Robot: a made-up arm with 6 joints. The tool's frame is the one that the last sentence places.
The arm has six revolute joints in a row. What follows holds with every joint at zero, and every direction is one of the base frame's. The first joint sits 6 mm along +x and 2 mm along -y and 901 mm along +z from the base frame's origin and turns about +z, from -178.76 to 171.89 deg. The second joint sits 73 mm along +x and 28 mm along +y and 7 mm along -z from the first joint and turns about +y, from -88.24 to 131.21 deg. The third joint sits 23 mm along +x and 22 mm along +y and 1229 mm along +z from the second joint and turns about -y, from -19.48 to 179.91 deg. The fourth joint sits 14 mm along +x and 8 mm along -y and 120 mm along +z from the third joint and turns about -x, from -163.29 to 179.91 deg. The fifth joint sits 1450 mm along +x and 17 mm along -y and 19 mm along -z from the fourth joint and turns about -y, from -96.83 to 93.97 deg. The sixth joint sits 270 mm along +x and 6 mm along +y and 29 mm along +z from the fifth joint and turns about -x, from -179.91 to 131.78 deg. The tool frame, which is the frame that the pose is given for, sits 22 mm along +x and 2 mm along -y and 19 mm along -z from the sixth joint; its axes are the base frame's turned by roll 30.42, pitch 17.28 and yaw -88.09 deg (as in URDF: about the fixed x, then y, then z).
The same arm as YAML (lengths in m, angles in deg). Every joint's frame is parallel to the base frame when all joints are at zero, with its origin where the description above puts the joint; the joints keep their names.
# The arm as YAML. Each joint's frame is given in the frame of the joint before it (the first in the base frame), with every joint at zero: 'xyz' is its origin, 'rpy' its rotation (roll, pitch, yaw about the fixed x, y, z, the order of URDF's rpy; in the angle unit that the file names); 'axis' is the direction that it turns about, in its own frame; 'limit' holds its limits. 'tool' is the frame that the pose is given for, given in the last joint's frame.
units:
  length: m
  angle: deg
joints:
  - name: joint 1
    type: revolute
    origin:
      xyz: [0.006, -0.002, 0.901]
      rpy: [0.0, 0.0, 0.0]
    axis: [0.0, 0.0, 1.0]
    limit:
      lower: -178.76
      upper: 171.89
  - name: joint 2
    type: revolute
    origin:
      xyz: [0.073, 0.028, -0.007]
      rpy: [0.0, 0.0, 0.0]
    axis: [0.0, 1.0, 0.0]
    limit:
      lower: -88.24
      upper: 131.21
  - name: joint 3
    type: revolute
    origin:
      xyz: [0.023, 0.022, 1.229]
      rpy: [0.0, 0.0, 0.0]
    axis: [0.0, -1.0, 0.0]
    limit:
      lower: -19.48
      upper: 179.91
  - name: joint 4
    type: revolute
    origin:
      xyz: [0.014, -0.008, 0.12]
      rpy: [0.0, 0.0, 0.0]
    axis: [-1.0, 0.0, 0.0]
    limit:
      lower: -163.29
      upper: 179.91
  - name: joint 5
    type: revolute
    origin:
      xyz: [1.45, -0.017, -0.019]
      rpy: [0.0, 0.0, 0.0]
    axis: [0.0, -1.0, 0.0]
    limit:
      lower: -96.83
      upper: 93.97
  - name: joint 6
    type: revolute
    origin:
      xyz: [0.27, 0.006, 0.029]
      rpy: [0.0, 0.0, 0.0]
    axis: [-1.0, 0.0, 0.0]
    limit:
      lower: -179.91
      upper: 131.78
tool:
  origin:
    xyz: [0.022, -0.002, -0.019]
    rpy: [30.42, 17.28, -88.09]

